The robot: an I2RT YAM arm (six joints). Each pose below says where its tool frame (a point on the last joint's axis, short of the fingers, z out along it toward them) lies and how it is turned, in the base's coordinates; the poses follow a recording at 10 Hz.
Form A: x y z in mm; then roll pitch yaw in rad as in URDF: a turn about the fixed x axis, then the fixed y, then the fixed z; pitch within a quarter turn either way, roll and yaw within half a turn.
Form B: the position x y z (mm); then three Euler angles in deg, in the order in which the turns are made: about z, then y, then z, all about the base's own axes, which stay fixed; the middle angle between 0 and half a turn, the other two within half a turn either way. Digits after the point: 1 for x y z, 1 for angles.
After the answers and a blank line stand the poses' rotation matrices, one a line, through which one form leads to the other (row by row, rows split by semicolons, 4 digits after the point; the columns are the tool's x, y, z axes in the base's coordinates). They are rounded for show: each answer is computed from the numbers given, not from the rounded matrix.
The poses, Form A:
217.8 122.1 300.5 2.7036 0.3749 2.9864
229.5 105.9 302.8 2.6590 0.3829 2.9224
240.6 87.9 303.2 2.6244 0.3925 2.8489
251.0 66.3 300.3 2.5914 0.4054 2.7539
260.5 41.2 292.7 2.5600 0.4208 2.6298
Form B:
217.8 122.1 300.5 47.1 147.4 43.1
229.5 105.9 302.8 49.0 145.3 41.9
240.6 87.9 303.2 50.1 143.4 39.3
251.0 66.3 300.3 50.6 141.6 35.0
260.5 41.2 292.7 50.8 139.7 28.8

-0.9194 -0.0135 0.3932; 0.1438 0.9187 0.3678; -0.3662 0.3947 -0.8427
-0.9054 0.0234 0.4239; 0.2017 0.9023 0.3810; -0.3736 0.4305 -0.8216
-0.8847 0.0697 0.4610; 0.2666 0.8868 0.3775; -0.3825 0.4568 -0.8031
-0.8507 0.1314 0.5089; 0.3474 0.8671 0.3570; -0.3944 0.4805 -0.7833
-0.7958 0.2136 0.5666; 0.4470 0.8384 0.3118; -0.4085 0.5014 -0.7627

